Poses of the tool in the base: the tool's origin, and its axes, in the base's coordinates. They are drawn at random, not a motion.
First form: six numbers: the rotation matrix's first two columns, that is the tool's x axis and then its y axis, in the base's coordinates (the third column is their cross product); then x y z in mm.
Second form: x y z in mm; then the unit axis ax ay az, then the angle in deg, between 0 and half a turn. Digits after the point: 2 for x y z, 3 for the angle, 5 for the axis.
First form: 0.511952, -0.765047, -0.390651, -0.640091, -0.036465, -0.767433, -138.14, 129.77, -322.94
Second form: -138.14, 129.77, -322.94, -0.82351, 0.56260, -0.07296, 121.094
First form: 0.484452, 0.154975, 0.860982, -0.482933, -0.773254, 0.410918, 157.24, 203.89, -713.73
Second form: 157.24, 203.89, -713.73, 0.84420, -0.10826, 0.52498, 142.588
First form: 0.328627, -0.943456, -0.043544, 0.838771, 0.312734, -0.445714, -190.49, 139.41, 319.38
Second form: -190.49, 139.41, 319.38, -0.28836, 0.24789, -0.92488, 74.470
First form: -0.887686, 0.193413, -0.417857, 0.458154, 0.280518, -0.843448, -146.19, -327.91, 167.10
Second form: -146.19, -327.91, 167.10, 0.20724, 0.79701, -0.56730, 166.507
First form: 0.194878, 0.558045, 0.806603, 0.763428, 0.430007, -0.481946, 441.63, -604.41, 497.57
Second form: 441.63, -604.41, 497.57, -0.63829, -0.76189, -0.11001, 111.019
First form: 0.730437, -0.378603, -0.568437, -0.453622, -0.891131, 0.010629, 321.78, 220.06, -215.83
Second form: 321.78, 220.06, -215.83, -0.92987, 0.22468, 0.29131, 172.602
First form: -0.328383, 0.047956, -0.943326, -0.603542, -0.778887, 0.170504, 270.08, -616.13, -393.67
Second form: 270.08, -616.13, -393.67, -0.55225, 0.26319, 0.79105, 155.682
